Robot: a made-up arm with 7 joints. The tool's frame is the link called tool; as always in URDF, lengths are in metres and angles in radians. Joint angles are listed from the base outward. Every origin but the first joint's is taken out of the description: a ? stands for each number. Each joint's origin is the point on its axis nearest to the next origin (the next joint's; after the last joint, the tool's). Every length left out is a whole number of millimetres.
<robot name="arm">
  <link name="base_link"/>
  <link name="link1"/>
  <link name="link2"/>
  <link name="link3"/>
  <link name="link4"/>
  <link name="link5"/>
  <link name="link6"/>
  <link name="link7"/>
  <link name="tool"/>
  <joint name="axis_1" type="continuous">
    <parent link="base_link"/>
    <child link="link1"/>
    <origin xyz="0 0 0.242" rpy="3.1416 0 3.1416"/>
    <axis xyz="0 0 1"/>
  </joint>
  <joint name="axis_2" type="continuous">
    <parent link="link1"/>
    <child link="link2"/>
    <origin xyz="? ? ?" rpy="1.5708 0 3.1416"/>
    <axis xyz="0 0 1"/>
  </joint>
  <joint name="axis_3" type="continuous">
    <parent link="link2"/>
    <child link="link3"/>
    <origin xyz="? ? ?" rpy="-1.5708 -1.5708 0"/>
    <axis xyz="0 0 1"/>
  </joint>
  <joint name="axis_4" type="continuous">
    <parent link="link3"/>
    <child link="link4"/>
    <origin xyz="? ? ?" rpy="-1.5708 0 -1.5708"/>
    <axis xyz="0 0 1"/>
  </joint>
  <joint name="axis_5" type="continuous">
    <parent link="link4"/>
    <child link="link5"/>
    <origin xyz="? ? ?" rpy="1.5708 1.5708 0"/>
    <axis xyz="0 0 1"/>
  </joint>
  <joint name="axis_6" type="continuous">
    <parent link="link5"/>
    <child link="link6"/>
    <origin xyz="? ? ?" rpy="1.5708 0 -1.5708"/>
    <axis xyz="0 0 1"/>
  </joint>
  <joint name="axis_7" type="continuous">
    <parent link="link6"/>
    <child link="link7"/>
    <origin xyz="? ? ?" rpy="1.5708 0 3.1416"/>
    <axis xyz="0 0 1"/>
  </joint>
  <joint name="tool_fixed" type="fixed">
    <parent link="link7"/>
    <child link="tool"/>
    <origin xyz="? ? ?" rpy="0 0 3.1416"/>
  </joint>
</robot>
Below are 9 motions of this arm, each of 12 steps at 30 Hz.
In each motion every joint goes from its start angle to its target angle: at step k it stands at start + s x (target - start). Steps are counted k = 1, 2, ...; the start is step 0. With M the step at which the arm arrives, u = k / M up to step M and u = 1 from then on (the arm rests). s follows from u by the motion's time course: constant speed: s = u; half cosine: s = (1 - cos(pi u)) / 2; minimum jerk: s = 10 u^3 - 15 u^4 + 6 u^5.
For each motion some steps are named. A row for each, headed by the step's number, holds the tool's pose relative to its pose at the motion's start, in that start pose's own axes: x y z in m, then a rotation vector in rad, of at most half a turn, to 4 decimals.
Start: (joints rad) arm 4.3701 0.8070 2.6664 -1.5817 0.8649 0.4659 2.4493
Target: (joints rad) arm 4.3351 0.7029 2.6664 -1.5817 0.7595 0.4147 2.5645
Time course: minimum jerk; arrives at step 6
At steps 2, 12:
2: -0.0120 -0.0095 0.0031 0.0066 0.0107 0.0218
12: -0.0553 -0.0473 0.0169 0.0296 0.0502 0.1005

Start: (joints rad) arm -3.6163 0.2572 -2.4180 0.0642 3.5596 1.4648 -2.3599
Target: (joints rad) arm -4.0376 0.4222 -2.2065 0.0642 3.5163 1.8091 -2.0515
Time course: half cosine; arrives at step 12
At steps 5, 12:
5: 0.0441 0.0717 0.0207 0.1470 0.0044 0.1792
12: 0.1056 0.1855 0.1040 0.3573 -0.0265 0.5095

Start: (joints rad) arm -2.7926 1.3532 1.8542 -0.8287 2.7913 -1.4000 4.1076
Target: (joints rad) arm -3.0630 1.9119 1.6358 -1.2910 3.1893 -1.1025 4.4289
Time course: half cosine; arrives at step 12
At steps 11, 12:
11: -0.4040 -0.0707 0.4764 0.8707 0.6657 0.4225
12: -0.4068 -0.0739 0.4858 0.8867 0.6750 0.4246

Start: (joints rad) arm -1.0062 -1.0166 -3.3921 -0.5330 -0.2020 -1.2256 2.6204
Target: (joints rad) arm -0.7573 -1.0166 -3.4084 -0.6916 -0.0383 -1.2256 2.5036
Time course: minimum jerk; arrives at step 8
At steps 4, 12:
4: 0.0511 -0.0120 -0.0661 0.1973 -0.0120 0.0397
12: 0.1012 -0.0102 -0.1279 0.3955 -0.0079 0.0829

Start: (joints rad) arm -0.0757 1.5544 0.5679 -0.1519 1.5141 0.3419 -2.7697
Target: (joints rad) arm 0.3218 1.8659 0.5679 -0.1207 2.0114 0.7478 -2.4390
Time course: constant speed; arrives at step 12
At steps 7, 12:
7: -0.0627 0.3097 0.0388 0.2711 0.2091 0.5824
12: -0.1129 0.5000 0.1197 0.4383 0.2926 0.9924

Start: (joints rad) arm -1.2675 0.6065 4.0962 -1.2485 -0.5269 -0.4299 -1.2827
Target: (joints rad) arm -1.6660 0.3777 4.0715 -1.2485 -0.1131 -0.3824 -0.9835
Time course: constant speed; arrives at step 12
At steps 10, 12:
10: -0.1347 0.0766 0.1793 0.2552 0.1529 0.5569
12: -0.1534 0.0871 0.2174 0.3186 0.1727 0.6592

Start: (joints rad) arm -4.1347 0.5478 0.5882 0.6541 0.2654 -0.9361 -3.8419
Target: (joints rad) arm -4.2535 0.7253 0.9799 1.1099 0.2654 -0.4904 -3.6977
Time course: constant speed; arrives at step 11
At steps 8, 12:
8: -0.2034 -0.0630 0.1841 -0.2819 0.6920 0.2489
12: -0.2382 -0.0870 0.2703 -0.3840 0.9380 0.3691

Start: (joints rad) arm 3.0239 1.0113 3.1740 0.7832 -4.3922 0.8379 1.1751
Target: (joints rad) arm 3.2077 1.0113 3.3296 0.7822 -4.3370 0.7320 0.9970
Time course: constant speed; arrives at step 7
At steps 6, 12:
6: 0.0349 0.0521 0.0403 0.1201 -0.1689 0.0595
12: 0.0404 0.0610 0.0481 0.1413 -0.1947 0.0704

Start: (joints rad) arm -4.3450 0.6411 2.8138 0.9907 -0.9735 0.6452 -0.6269
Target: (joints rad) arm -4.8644 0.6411 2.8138 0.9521 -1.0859 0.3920 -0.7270
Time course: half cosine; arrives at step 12
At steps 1, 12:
1: -0.0002 -0.0024 0.0018 -0.0090 -0.0028 -0.0075
12: -0.0588 -0.1074 0.1232 -0.4748 -0.1717 -0.5061

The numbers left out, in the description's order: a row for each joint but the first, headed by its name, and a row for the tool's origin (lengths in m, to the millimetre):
axis_2: 0 -0.013 0
axis_3: 0 -0.541 0
axis_4: -0.014 0 0
axis_5: 0 0.401 0
axis_6: 0 0 0
axis_7: 0 -0.155 0
tool: 0 0 0

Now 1 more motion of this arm.
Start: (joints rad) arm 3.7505 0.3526 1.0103 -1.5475 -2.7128 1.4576 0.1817
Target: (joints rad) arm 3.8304 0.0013 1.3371 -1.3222 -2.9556 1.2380 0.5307
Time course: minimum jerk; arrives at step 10
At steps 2, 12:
2: -0.0063 0.0021 0.0006 0.0086 0.0053 -0.0013
12: -0.0997 0.0402 0.0306 0.2755 0.1120 0.0220

